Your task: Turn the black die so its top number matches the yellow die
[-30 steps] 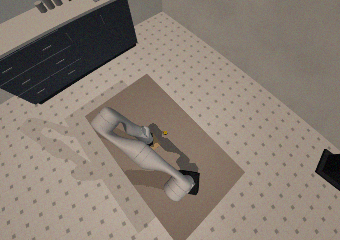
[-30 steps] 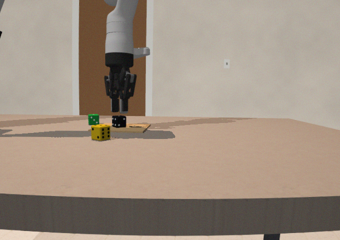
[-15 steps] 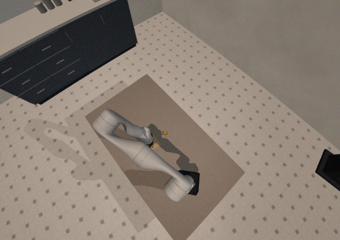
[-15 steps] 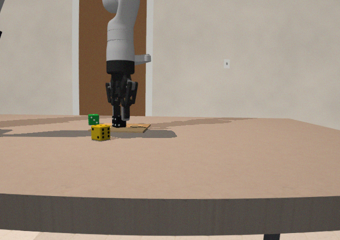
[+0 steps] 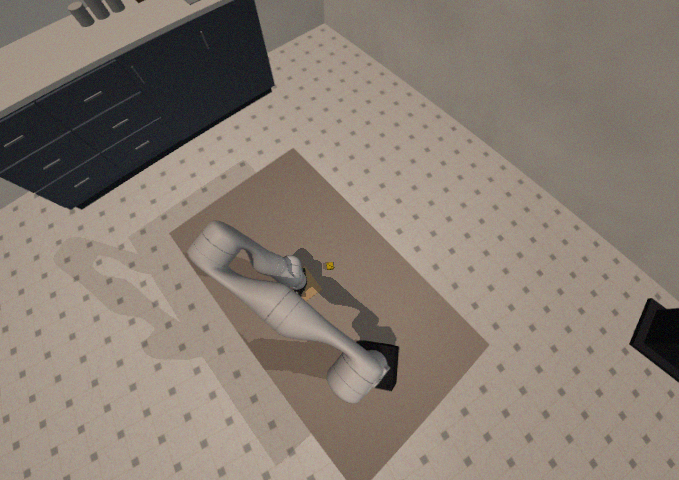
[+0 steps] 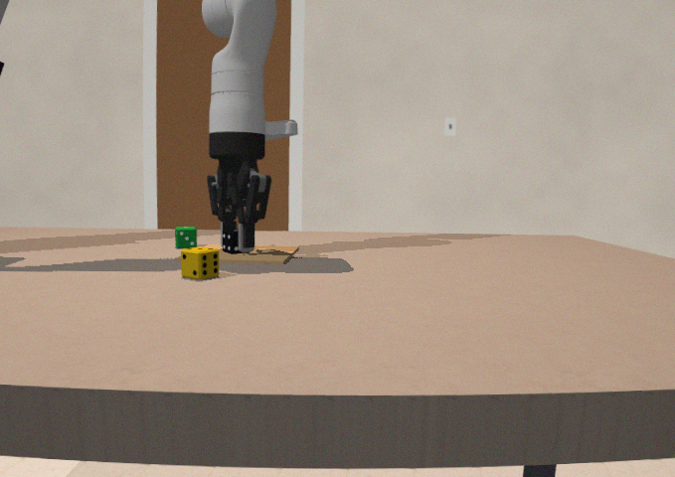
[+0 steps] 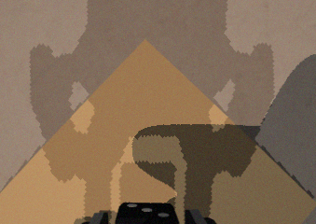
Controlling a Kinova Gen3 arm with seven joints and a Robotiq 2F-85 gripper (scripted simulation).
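Right now my hand is 1 cm above the black die. Round my hand: green die (8 cm behind, 8 cm to the left, 1 cm below); then yellow die (3 cm behind, 16 cm to the right, 1 cm below); then mat (1 cm ahead, 2 cm below).
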